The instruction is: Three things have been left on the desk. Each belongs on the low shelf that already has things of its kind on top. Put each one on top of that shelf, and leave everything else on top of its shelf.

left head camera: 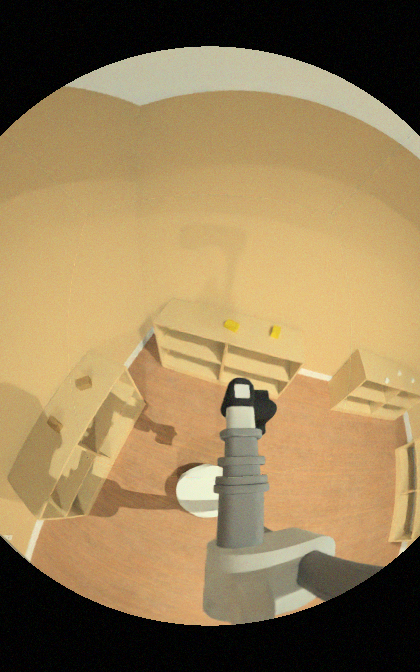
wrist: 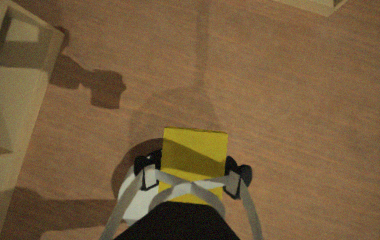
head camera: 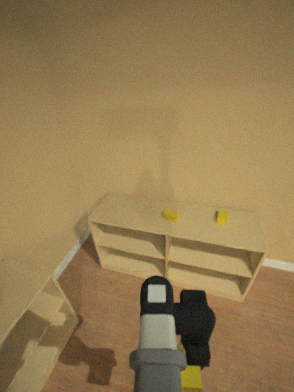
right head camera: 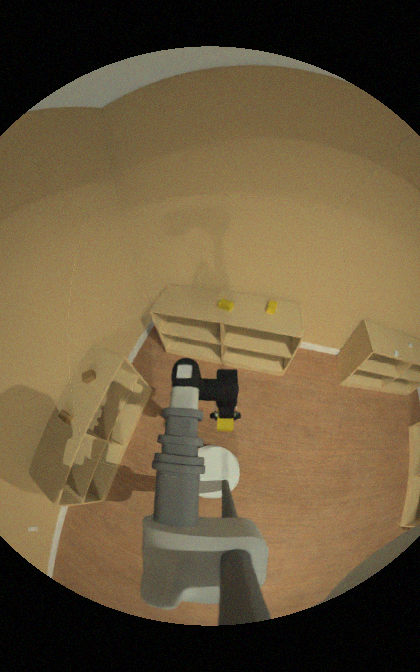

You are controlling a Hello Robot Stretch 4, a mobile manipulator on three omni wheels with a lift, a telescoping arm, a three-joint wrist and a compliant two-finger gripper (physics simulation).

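Frame: origin at the robot's base, x ahead, y left, z up, level; metres.
Where they show: gripper, fingertip midpoint: (wrist: pixel 192 166).
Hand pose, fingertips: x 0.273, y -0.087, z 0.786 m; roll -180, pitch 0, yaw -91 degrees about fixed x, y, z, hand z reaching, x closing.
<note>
Each offset is from my fingertips to the top centre of the thing. Level surfaces: height alone.
My gripper (wrist: pixel 192 166) (right head camera: pixel 225 416) is shut on a yellow block @[dx -0.008, dy +0.000, dz +0.035 m] (wrist: pixel 195 151) (right head camera: pixel 225 424) (head camera: pixel 191 378). It holds the block above the floor, in front of the low shelf with yellow blocks. That shelf @[dz -0.204 m] (head camera: pixel 135 210) (left head camera: pixel 190 315) (right head camera: pixel 185 300) stands against the far wall. Two yellow blocks lie on its top: one yellow block @[dx +0.876, dy -0.022, dz -0.159 m] (head camera: pixel 171 215) (left head camera: pixel 231 326) (right head camera: pixel 225 305) near the middle and another yellow block @[dx +0.849, dy -0.382, dz -0.159 m] (head camera: pixel 222 217) (left head camera: pixel 275 331) (right head camera: pixel 271 307) to the right. The desk does not show clearly in any view.
A left shelf (left head camera: pixel 107 372) (right head camera: pixel 107 362) bears two brown blocks (left head camera: pixel 84 383) (right head camera: pixel 89 376). A right shelf (left head camera: pixel 348 377) (right head camera: pixel 356 352) bears small pale things (left head camera: pixel 399 373) (right head camera: pixel 396 353). Another shelf (left head camera: pixel 404 492) stands at the right edge. My white round base (left head camera: pixel 197 490) (right head camera: pixel 220 470) is below the arm.
</note>
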